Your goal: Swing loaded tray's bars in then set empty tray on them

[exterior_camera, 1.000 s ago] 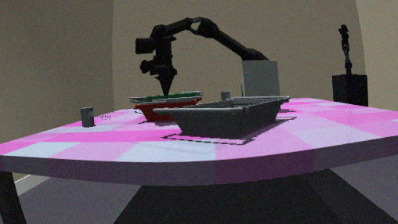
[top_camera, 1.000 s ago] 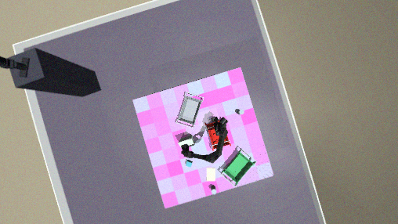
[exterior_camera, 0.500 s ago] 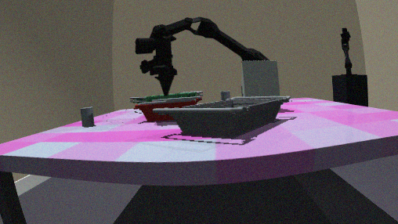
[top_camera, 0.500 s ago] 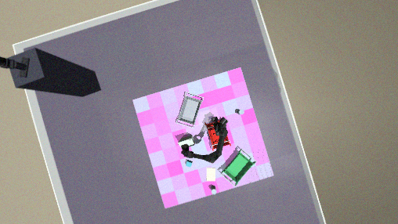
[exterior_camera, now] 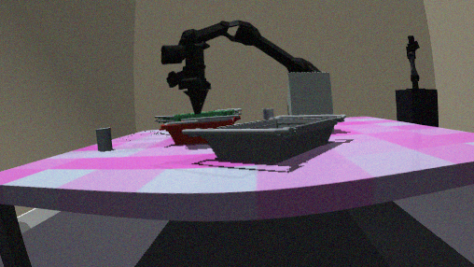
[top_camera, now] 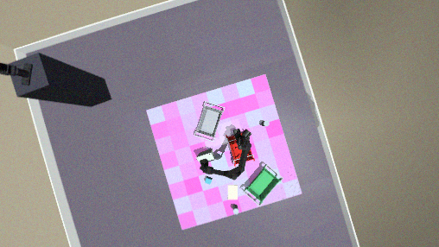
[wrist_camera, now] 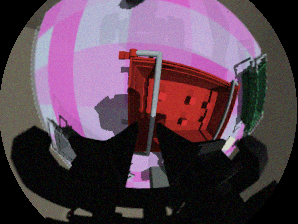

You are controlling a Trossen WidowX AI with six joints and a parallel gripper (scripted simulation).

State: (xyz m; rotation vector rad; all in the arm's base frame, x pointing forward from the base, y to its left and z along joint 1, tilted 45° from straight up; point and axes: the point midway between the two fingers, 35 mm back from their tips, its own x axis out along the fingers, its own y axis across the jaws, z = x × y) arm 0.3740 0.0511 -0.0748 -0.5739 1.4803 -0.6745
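The grey tray is 250 mm to the left of my gripper tip, 210 mm behind it and 40 mm below it. Also, from my gripper tip: cream slab: 520 mm to the right, 230 mm behind, 80 mm below; cyan block: 420 mm behind, 310 mm to the right, 60 mm below.
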